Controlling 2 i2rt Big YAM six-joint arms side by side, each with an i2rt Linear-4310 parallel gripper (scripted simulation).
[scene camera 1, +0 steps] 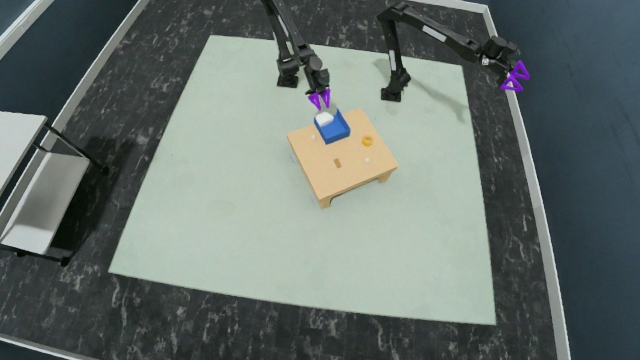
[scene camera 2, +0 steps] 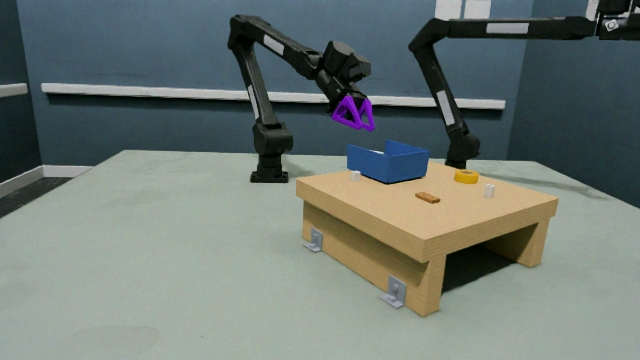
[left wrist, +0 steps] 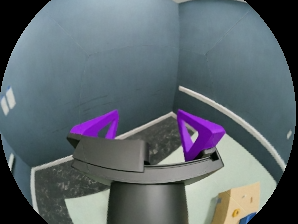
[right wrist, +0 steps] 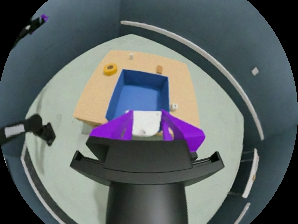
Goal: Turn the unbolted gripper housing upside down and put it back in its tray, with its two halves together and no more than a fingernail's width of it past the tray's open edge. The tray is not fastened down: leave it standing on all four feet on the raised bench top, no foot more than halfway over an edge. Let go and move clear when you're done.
Labels:
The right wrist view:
right gripper: 147, 113
blue tray: 141, 91

